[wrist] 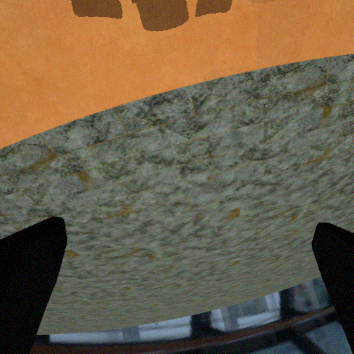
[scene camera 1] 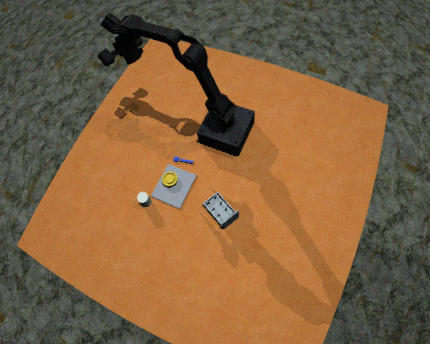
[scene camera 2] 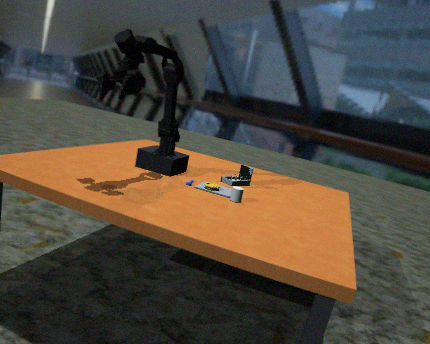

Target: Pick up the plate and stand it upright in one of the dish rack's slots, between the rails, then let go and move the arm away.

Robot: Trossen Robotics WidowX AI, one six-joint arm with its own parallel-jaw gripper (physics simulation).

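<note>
The yellow plate (scene camera 1: 170,179) (scene camera 2: 212,186) lies on a grey square board (scene camera 1: 176,199) (scene camera 2: 222,192). The small grey dish rack (scene camera 1: 231,219) (scene camera 2: 246,173) stands on the table beside the board, with short dark pegs and a taller panel at one end. Its slots look empty. My gripper (wrist: 194,235) is open, with its two black fingers wide apart and nothing between them. It hangs high above the table on the far side of the arm's base from the rack, well away from the plate. Neither the plate nor the rack shows in the wrist view.
A white cylinder (scene camera 1: 143,199) (scene camera 2: 237,194) stands beside the board. A small blue spoon-like item (scene camera 1: 183,160) (scene camera 2: 190,183) lies between the board and the arm's black base (scene camera 1: 226,131) (scene camera 2: 162,160). The orange table's (scene camera 1: 150,280) (scene camera 2: 280,240) edge curves across the wrist view.
</note>
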